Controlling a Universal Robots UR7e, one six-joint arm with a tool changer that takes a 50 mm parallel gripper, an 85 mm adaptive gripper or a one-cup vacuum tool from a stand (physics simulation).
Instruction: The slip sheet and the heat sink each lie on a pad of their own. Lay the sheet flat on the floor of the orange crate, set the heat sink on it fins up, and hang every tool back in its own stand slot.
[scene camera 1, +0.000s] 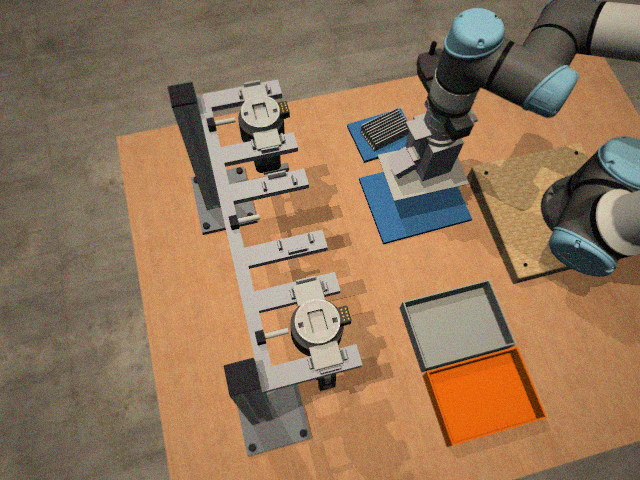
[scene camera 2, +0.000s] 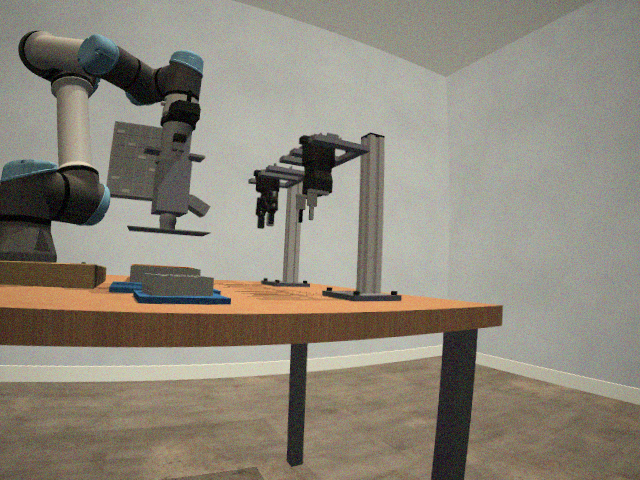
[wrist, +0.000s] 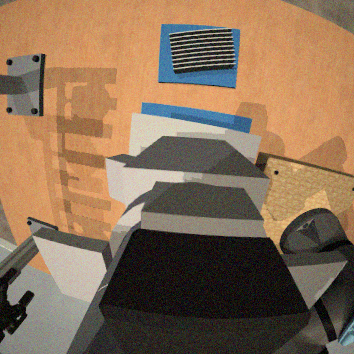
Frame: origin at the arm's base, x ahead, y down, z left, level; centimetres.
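Seen in the pictures: hand, tool point: (scene camera 2: 175, 147); arm's base, link origin: (scene camera 2: 21, 262) (wrist: 307, 233).
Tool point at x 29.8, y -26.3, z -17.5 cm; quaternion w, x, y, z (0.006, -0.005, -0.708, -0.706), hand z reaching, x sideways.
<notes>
Offsets run from my tool point to a thing's top centre. "*": to the spot under its first point.
My gripper, the one-cup vacuum tool {dx +1.0, dy -0.4, dz -0.3 cm} (scene camera 1: 438, 164) (scene camera 2: 167, 221), is shut on the pale slip sheet {dx +0.1, dy +17.6, dz +0.0 cm} (scene camera 1: 413, 190) (scene camera 2: 144, 228) (wrist: 150, 127). It holds the sheet roughly level in the air above the large blue pad (scene camera 1: 382, 222) (wrist: 155, 108). The tool body hides the sheet's middle in the wrist view. The finned heat sink {dx -1.0, dy +25.9, dz -17.3 cm} (scene camera 1: 384, 129) (scene camera 2: 177, 285) (wrist: 202, 50) lies fins up on the small blue pad {* dx +4.9, dy +28.9, dz -13.6 cm} (scene camera 1: 368, 153) (wrist: 166, 65). The orange crate (scene camera 1: 485, 397) is empty. The parallel gripper (scene camera 1: 261, 111) (scene camera 2: 317, 165) and adaptive gripper (scene camera 1: 315, 322) (scene camera 2: 267, 193) hang in the outer stand slots; the middle slot is empty.
The tool stand (scene camera 1: 235, 248) (scene camera 2: 370, 217) runs along the left in scene camera 1, with arms sticking out toward the pads. A grey crate (scene camera 1: 460, 328) adjoins the orange crate. A thick tan board (scene camera 1: 511, 237) (scene camera 2: 51, 273) (wrist: 285, 195) lies under the robot's base.
</notes>
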